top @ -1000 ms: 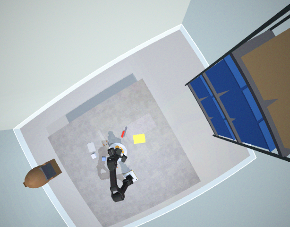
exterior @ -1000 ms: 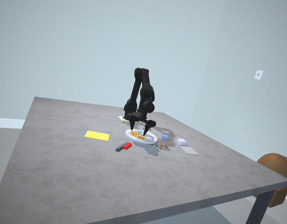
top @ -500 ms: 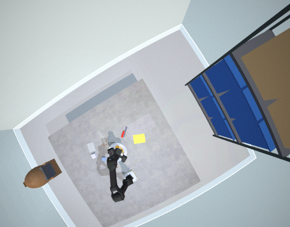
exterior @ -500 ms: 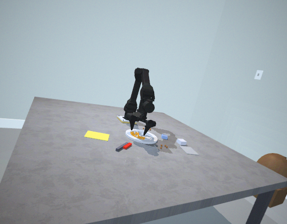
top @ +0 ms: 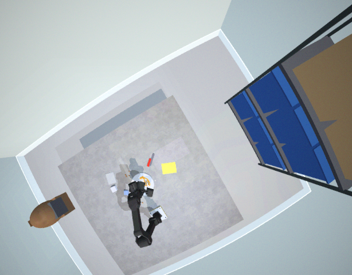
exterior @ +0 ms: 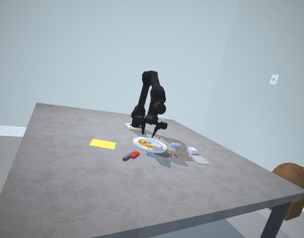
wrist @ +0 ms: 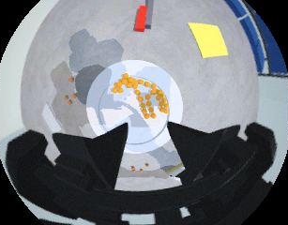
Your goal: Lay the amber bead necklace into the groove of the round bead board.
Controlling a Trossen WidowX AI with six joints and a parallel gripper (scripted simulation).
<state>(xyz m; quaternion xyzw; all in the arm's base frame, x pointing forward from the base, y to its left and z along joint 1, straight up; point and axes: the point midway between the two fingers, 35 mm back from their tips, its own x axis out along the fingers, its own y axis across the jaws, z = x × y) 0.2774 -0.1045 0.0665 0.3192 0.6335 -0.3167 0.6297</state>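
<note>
The round white bead board lies 2 cm ahead of my gripper tip, 2 cm to the left of it and 4 cm below it. The rest, counted from my gripper tip: yellow sheet (2 cm behind, 26 cm to the right, 5 cm below); then blue block (6 cm ahead, 18 cm to the left, 4 cm below); then grey tool (13 cm ahead, 17 cm to the right, 4 cm below).
</note>
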